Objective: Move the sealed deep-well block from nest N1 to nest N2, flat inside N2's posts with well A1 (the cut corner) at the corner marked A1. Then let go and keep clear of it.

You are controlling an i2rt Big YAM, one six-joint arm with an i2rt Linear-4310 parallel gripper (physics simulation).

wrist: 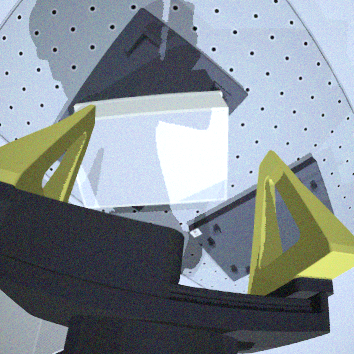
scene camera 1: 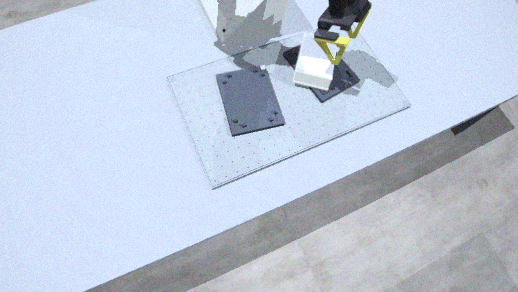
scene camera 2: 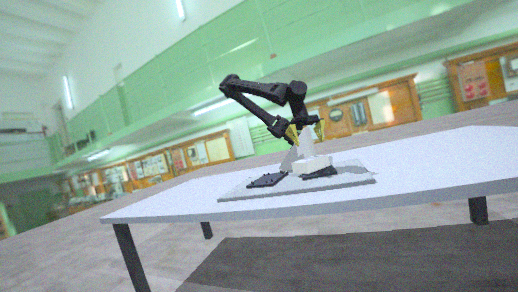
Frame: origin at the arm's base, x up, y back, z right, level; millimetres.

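Seen in the pictures: gripper, between the fingertips: [wrist: 181, 134] [scene camera 1: 343, 50] [scene camera 2: 310, 144].
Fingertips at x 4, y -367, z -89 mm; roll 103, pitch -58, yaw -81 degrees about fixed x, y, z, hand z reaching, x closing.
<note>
Offsets run from my fingertips to a thing's top centre. "pt": to the spot under its first point. Level surfaces: height alone.
The white deep-well block {dx -58, dy +49, dz +21 mm} [scene camera 1: 315, 67] [scene camera 2: 310, 165] [wrist: 150, 155] rests turned askew over the right-hand dark nest {dx -100, dy +43, dz +1 mm} [scene camera 1: 345, 75] [scene camera 2: 322, 173] [wrist: 135, 55], overhanging its edge. I cannot tell its cut corner. The left-hand dark nest {dx -96, dy +32, dz +205 mm} [scene camera 1: 250, 102] [scene camera 2: 267, 179] [wrist: 225, 250], with small posts near its corners, holds no block. I cannot read N1 or N2 on either. My gripper [scene camera 1: 344, 50] [scene camera 2: 309, 143] [wrist: 181, 134] is wide open and empty above the block. In the wrist view its yellow fingers appear on either side of the block.
Both nests are on a pale perforated board [scene camera 1: 200, 150] [scene camera 2: 240, 194] [wrist: 280, 50], which lies on the white table {dx -130 mm} [scene camera 1: 100, 150] [scene camera 2: 150, 205]. A pale upright object [scene camera 1: 212, 12] stands behind the board. A small white tag {pt dx -105, dy +97, dz +137 mm} [wrist: 195, 232] shows by the left-hand nest's corner.
</note>
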